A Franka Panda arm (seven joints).
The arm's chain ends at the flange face. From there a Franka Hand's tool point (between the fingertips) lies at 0.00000 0.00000 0.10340 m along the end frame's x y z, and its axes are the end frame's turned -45 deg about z.
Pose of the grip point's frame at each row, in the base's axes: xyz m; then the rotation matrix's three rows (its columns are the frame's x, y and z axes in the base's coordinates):
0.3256, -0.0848, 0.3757; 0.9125, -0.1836, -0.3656; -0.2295, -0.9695, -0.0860; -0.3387, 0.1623, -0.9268
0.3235, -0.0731, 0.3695; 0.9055, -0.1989, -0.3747; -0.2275, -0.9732, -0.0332; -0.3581, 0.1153, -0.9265
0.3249, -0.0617, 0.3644; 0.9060, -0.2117, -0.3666; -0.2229, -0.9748, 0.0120; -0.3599, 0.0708, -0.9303
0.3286, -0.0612, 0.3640; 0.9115, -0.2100, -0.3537; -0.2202, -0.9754, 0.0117; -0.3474, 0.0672, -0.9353
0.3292, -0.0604, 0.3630; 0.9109, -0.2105, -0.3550; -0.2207, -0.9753, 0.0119; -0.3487, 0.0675, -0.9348
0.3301, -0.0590, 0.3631; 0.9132, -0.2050, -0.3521; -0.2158, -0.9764, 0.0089; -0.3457, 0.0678, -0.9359
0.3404, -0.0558, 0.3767; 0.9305, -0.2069, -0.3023; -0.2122, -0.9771, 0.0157; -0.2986, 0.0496, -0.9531
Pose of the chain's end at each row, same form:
0.3634, -0.0759, 0.4715; 0.5154, -0.7751, -0.3656; -0.8478, -0.5233, -0.0860; -0.1247, 0.3543, -0.9268
0.3622, -0.0697, 0.4653; 0.4996, -0.7809, -0.3747; -0.8490, -0.5273, -0.0332; -0.1717, 0.3347, -0.9265
0.3628, -0.0629, 0.4606; 0.4909, -0.7903, -0.3666; -0.8469, -0.5317, 0.0120; -0.2044, 0.3046, -0.9303
0.3652, -0.0624, 0.4607; 0.4960, -0.7930, -0.3537; -0.8454, -0.5340, 0.0117; -0.1981, 0.2932, -0.9353
0.3659, -0.0616, 0.4597; 0.4953, -0.7929, -0.3550; -0.8457, -0.5336, 0.0119; -0.1988, 0.2943, -0.9348
0.3665, -0.0599, 0.4599; 0.5008, -0.7907, -0.3521; -0.8430, -0.5378, 0.0089; -0.1965, 0.2924, -0.9359
0.3717, -0.0574, 0.4753; 0.5117, -0.8043, -0.3023; -0.8410, -0.5409, 0.0157; -0.1761, 0.2462, -0.9531

